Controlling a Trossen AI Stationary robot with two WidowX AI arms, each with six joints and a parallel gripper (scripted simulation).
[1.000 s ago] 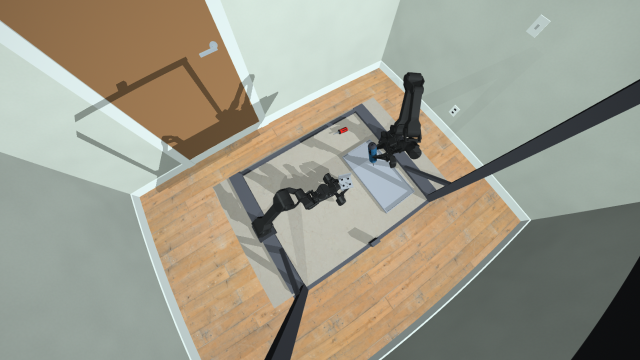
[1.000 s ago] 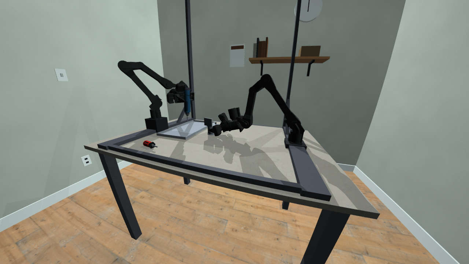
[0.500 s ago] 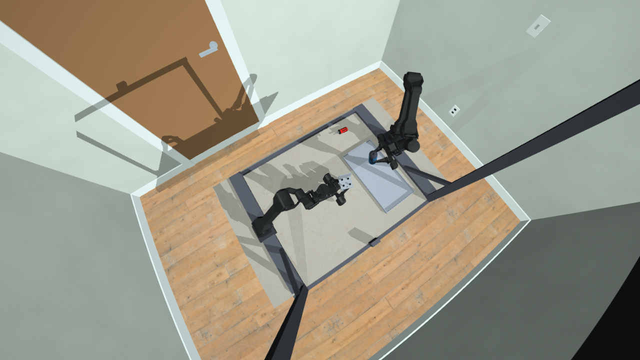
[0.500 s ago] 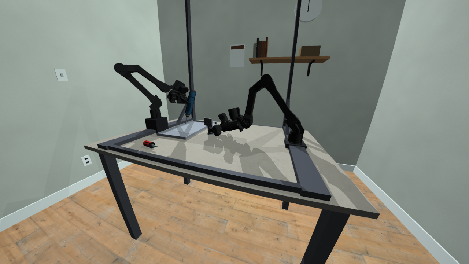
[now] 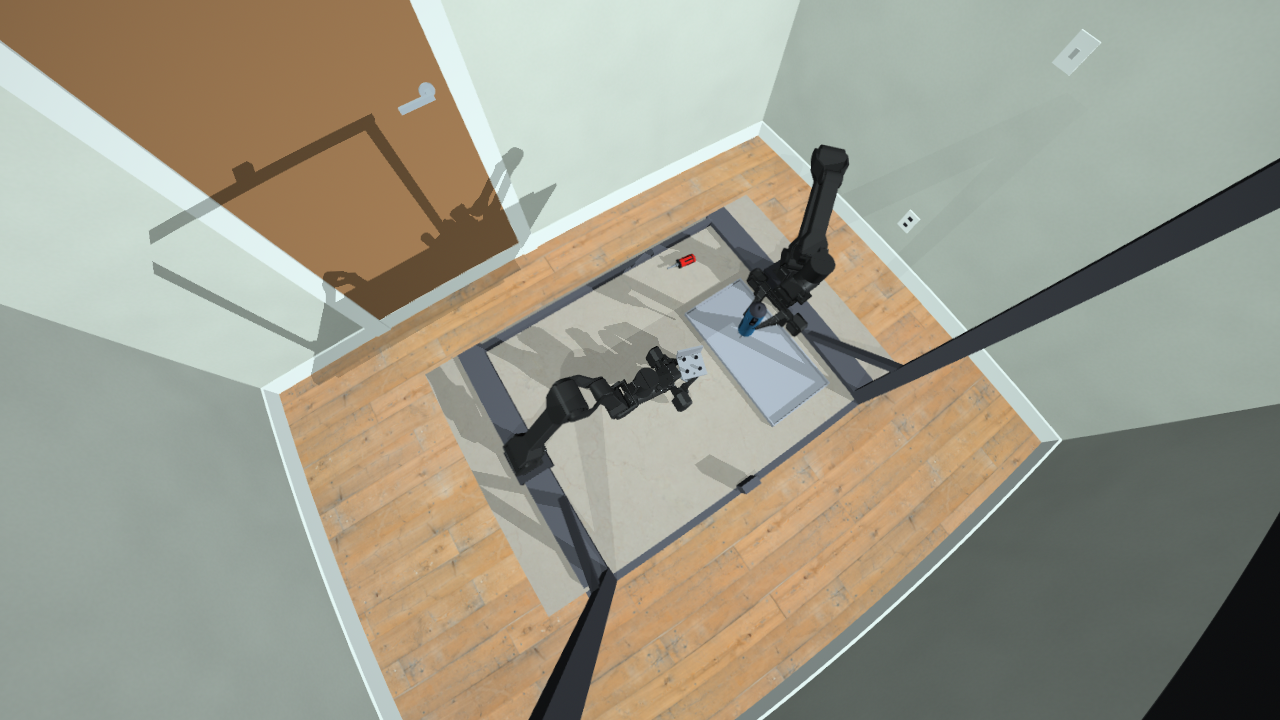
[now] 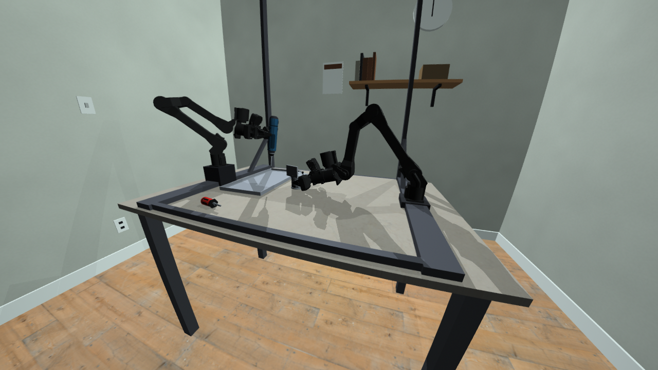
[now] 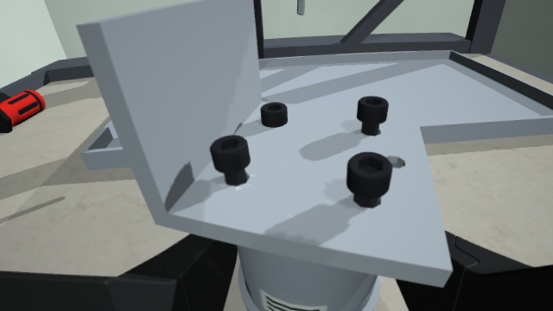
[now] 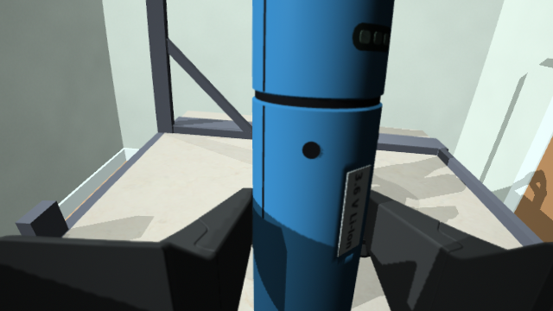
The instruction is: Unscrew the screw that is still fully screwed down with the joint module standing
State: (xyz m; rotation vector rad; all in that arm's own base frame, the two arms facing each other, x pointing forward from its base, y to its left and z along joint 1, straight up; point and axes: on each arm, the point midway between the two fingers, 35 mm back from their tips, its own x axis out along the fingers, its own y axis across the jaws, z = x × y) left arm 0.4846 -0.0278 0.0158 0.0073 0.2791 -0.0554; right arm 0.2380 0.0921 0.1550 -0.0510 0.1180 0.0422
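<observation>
Now: left hand 30 mm to the left of the grey joint module and 10 mm above it. Also, from my left hand: grey l-shaped bracket (30 mm to the right, 30 mm above); shallow grey tray (60 mm behind, 230 mm to the right, 30 mm below); black screw (10 mm ahead, 50 mm to the right, 30 mm above).
</observation>
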